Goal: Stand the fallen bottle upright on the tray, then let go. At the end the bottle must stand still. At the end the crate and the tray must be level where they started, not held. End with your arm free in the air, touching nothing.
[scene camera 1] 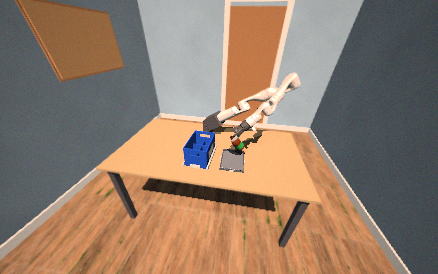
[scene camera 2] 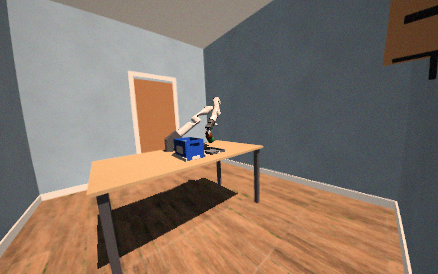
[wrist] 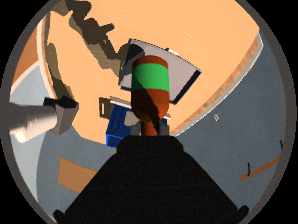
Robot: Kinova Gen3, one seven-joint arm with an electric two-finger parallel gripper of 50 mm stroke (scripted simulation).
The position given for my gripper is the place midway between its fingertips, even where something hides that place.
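You'd find my gripper at (wrist: 149, 125), and there's a bottle (wrist: 150, 78) here too. I can also see a blue crate (scene camera 1: 204, 146), which the wrist view shows as well (wrist: 119, 125), and there's a tray (wrist: 182, 76).
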